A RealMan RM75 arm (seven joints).
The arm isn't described. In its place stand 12 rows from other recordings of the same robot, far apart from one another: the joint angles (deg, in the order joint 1, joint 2, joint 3, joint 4, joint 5, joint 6, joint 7), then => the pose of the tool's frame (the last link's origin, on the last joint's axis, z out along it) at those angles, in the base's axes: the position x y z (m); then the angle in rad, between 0 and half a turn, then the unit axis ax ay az.
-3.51, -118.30, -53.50, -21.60, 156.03, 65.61, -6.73 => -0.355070, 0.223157, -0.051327, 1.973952, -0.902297, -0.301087, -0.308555
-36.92, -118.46, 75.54, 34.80, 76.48, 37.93, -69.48 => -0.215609, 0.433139, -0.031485, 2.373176, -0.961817, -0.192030, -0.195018
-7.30, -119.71, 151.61, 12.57, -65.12, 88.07, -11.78 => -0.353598, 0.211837, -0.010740, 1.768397, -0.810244, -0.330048, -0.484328
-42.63, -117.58, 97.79, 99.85, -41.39, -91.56, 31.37 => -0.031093, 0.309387, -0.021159, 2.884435, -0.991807, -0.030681, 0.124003
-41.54, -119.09, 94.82, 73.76, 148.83, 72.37, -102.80 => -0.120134, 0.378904, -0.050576, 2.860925, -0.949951, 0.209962, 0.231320
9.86, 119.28, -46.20, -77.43, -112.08, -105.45, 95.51 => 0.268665, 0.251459, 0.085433, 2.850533, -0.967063, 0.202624, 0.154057
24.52, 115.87, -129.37, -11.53, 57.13, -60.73, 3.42 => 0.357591, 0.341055, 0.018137, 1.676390, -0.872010, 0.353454, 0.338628
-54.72, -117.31, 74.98, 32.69, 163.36, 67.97, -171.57 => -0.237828, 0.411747, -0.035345, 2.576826, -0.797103, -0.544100, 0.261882
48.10, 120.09, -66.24, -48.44, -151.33, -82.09, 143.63 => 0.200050, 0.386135, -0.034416, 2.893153, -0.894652, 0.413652, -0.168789
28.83, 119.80, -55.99, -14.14, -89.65, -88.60, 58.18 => 0.252790, 0.281218, -0.067335, 2.958481, -0.910209, 0.202403, 0.361321
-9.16, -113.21, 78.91, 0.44, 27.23, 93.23, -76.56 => -0.376904, 0.202201, 0.023977, 2.513880, -0.621509, -0.541913, -0.565736
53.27, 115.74, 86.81, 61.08, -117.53, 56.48, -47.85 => 0.032046, 0.411325, -0.059679, 2.818589, -0.993170, 0.102544, 0.055661
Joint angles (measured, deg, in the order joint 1, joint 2, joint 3, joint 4, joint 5, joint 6, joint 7), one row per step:
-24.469, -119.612, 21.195, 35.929, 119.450, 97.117, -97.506
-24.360, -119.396, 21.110, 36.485, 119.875, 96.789, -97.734
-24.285, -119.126, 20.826, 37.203, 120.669, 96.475, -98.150
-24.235, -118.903, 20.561, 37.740, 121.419, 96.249, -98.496
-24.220, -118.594, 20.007, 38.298, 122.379, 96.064, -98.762
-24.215, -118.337, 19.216, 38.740, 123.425, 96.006, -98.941
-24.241, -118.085, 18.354, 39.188, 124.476, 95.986, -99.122
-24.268, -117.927, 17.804, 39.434, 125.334, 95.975, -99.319
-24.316, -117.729, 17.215, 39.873, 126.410, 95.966, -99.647
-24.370, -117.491, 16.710, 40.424, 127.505, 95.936, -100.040
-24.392, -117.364, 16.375, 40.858, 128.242, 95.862, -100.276
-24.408, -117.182, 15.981, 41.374, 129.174, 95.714, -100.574
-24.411, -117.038, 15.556, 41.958, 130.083, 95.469, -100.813
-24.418, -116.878, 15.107, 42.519, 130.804, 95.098, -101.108
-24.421, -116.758, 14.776, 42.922, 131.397, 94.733, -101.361
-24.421, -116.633, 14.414, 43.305, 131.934, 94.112, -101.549
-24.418, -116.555, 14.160, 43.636, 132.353, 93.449, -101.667
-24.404, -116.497, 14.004, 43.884, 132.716, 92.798, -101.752
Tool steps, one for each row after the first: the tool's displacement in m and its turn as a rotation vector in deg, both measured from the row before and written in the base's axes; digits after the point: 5 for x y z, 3 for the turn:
-0.00260, 0.00053, 0.00279, 0.180, 0.922, 0.400
-0.00329, 0.00052, 0.00356, 0.074, 1.144, 0.587
-0.00274, 0.00020, 0.00272, -0.030, 0.926, 0.507
-0.00338, 0.00022, 0.00370, 0.098, 1.059, 0.557
-0.00330, -0.00029, 0.00332, 0.106, 0.855, 0.576
-0.00314, -0.00024, 0.00346, 0.139, 0.805, 0.572
-0.00219, -0.00045, 0.00177, -0.112, 0.540, 0.469
-0.00258, -0.00038, 0.00250, -0.180, 0.771, 0.566
-0.00268, -0.00020, 0.00303, -0.191, 0.915, 0.577
-0.00189, -0.00013, 0.00205, -0.070, 0.684, 0.405
-0.00259, -0.00019, 0.00264, -0.084, 0.899, 0.563
-0.00276, -0.00010, 0.00277, 0.056, 0.982, 0.590
-0.00278, 0.00034, 0.00322, 0.286, 0.906, 0.687
-0.00234, 0.00024, 0.00234, 0.208, 0.728, 0.612
-0.00282, 0.00063, 0.00261, 0.441, 0.857, 0.712
-0.00249, 0.00072, 0.00210, 0.444, 0.809, 0.615
-0.00226, 0.00060, 0.00156, 0.361, 0.738, 0.552

